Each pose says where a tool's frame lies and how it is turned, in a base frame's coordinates. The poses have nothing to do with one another.
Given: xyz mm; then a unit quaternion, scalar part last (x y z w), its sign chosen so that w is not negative.
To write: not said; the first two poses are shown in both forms.
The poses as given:
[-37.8 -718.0 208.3 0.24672 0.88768 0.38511 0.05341]
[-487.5 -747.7 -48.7 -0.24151 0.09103 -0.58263 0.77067]
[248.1 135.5 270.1 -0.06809 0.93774 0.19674 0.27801]
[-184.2 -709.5 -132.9 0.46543 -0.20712 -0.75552 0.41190]
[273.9 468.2 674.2 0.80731 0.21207 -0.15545 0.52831]
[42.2 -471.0 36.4 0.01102 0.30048 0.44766 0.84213]
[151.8 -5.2 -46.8 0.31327 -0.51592 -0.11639 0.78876]
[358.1 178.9 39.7 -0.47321 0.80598 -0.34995 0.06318]
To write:
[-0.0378 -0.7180 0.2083 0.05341 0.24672 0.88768 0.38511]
[-0.4875 -0.7477 -0.0487 0.77067 -0.24151 0.09103 -0.58263]
[0.2481 0.1355 0.2701 0.27801 -0.06809 0.93774 0.19674]
[-0.1842 -0.7095 -0.1329 0.41190 0.46543 -0.20712 -0.75552]
[0.2739 0.4682 0.6742 0.52831 0.80731 0.21207 -0.15545]
[0.0422 -0.4710 0.0364 0.84213 0.01102 0.30048 0.44766]
[0.1518 -0.0052 -0.0468 0.78876 0.31327 -0.51592 -0.11639]
[0.3581 0.1789 0.0397 0.06318 -0.47321 0.80598 -0.34995]

